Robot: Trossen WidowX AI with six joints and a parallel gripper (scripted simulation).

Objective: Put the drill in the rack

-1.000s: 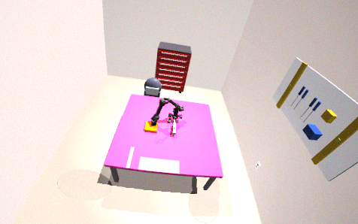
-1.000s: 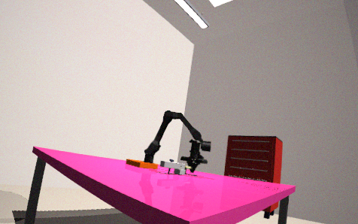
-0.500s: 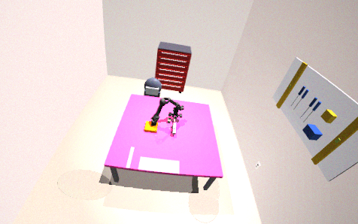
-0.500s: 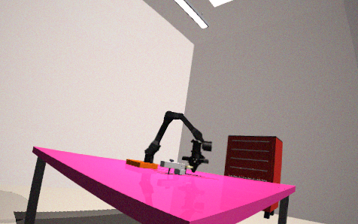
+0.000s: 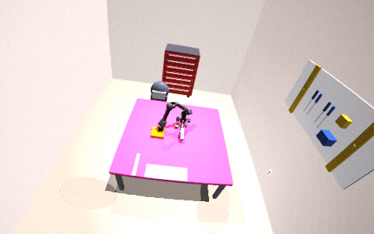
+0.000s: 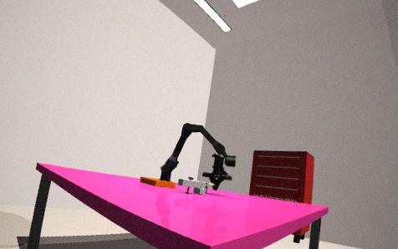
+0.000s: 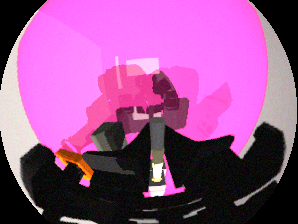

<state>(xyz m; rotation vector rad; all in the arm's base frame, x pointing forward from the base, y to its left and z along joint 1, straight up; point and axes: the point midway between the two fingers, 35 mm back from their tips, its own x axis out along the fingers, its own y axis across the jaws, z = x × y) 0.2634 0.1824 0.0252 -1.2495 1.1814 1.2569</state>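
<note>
The grey drill is 40 mm to the right of my gripper tip and 30 mm above it. Round my gripper tip: blue piece (10 mm ahead, 230 mm to the right, 30 mm above).
</note>
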